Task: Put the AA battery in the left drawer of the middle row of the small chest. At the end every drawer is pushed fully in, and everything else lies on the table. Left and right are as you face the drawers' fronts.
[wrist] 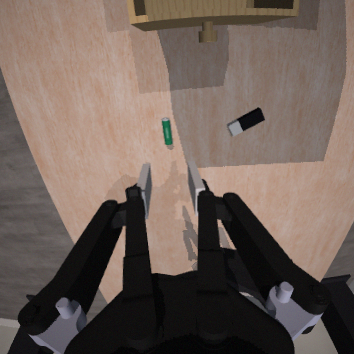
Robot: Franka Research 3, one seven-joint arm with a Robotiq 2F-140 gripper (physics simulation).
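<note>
The AA battery (167, 133), green with a pale end, lies on the table just beyond my fingertips. My gripper (168, 173) is partly open with nothing between its fingers and points down at the table; its height above it is hard to judge. A wooden drawer of the chest (195, 11) stands pulled out at the top edge of the view, with its round knob (207, 33) toward me. The rest of the chest is out of view, so which drawer this is cannot be told here.
A small black and white block (246, 121), like a USB stick, lies on the table (90, 100) to the right of the battery. Shadows of the drawer and chest fall across the table. Grey floor (22, 175) shows beyond the table's left edge.
</note>
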